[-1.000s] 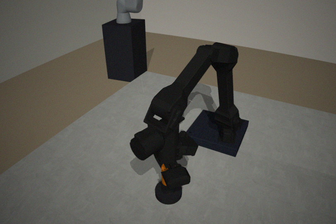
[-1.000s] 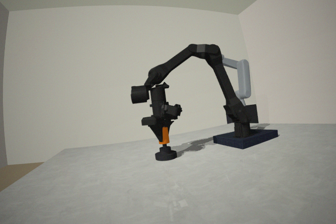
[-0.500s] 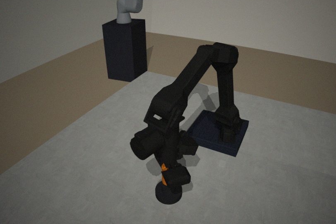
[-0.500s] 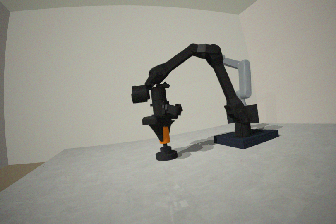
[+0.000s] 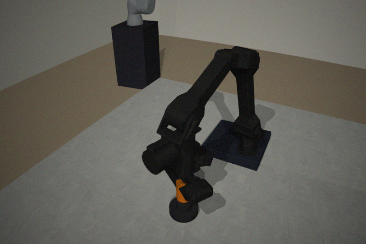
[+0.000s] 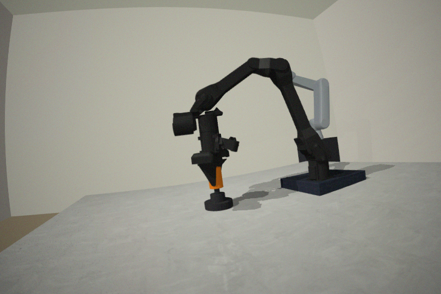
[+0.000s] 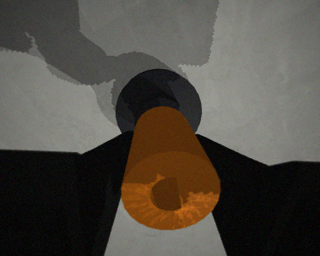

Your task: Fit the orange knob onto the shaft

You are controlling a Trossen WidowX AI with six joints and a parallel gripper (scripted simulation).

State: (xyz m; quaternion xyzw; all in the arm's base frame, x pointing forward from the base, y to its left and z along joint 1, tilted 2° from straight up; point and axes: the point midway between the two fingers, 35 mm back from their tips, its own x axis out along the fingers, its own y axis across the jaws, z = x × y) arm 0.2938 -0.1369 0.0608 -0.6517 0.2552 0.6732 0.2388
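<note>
My gripper tip is now 20 mm below the orange knob. The rest, counted from my gripper tip: dark round pedestal (40 mm below).
</note>
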